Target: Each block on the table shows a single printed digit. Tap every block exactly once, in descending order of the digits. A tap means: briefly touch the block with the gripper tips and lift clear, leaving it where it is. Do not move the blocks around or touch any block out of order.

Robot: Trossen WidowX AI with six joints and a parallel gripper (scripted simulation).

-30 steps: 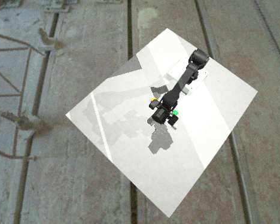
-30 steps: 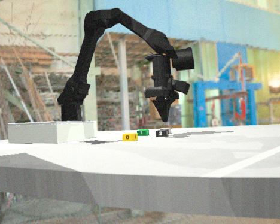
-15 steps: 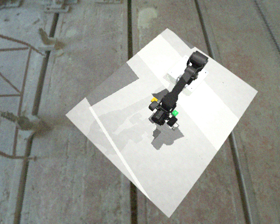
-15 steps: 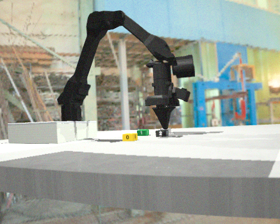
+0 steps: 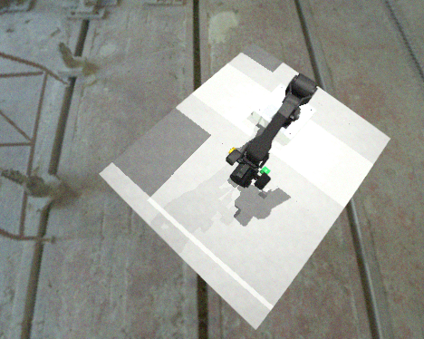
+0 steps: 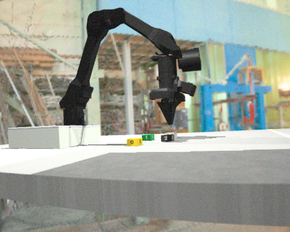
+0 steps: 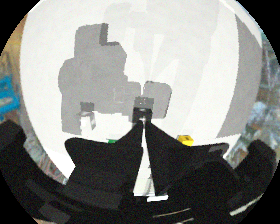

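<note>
The black block is 1 cm behind my gripper tip and 4 cm below it. From my gripper tip the other things lie so: yellow block 7 cm behind, 11 cm to the right, 4 cm below; then green block 9 cm behind, 5 cm to the left, 4 cm below.
</note>
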